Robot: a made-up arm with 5 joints.
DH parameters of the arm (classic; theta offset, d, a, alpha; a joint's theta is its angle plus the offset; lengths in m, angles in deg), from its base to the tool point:
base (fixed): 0 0.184 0 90
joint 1: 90 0.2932 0.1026 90
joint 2: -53.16 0 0.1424 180
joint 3: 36.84 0.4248 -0.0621 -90
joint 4: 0 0.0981 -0.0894 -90
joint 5: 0 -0.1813 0.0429 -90
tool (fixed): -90 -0.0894 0 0
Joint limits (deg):
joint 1: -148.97..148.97
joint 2: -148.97..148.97
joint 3: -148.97..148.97
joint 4: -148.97..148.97
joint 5: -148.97..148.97
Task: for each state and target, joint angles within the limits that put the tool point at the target. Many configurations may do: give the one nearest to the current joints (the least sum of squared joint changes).
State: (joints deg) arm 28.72 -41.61 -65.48 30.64 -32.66
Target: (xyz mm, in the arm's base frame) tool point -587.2 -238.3 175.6
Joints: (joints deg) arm -13.86 -25.60 -56.60 -16.54 -35.96
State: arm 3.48 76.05 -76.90 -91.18 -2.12
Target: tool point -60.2 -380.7 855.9
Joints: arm -36.71 105.08 -123.08 -66.35 -3.47
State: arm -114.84 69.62 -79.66 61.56 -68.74
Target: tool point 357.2 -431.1 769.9
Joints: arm -79.89 79.15 -81.80 102.95 -51.92
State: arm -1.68 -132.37 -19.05 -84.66 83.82
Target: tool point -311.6 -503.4 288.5
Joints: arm -5.41 -125.49 -67.50 -127.54 51.37
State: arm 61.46 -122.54 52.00 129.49 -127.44
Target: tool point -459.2 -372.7 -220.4
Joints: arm 49.63 -122.11 76.33 92.36 -119.29
